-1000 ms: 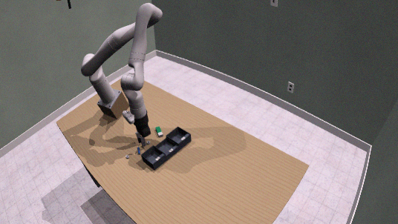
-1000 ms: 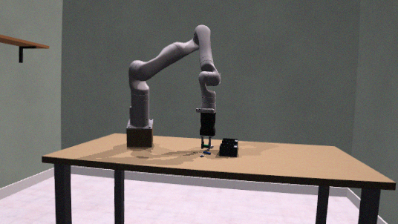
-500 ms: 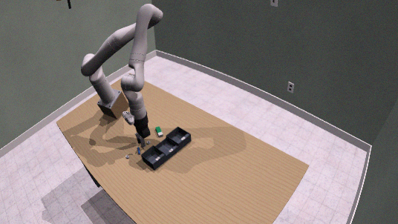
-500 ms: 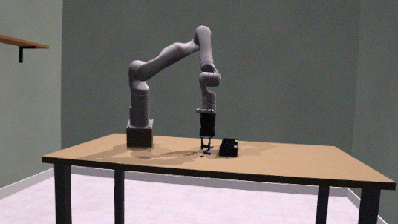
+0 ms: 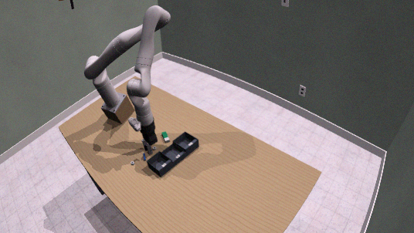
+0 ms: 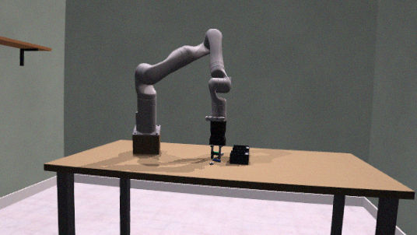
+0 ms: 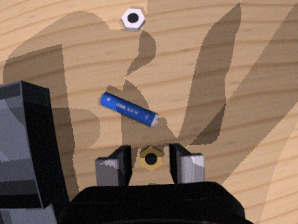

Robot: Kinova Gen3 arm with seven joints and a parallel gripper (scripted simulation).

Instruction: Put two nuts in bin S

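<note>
My gripper is now 40 mm to the left of the blue rod, 20 mm above it and 10 mm short of it. Round my hand: bin: 100 mm ahead, 70 mm to the left; then brass-coloured nut: 20 mm below.
</note>
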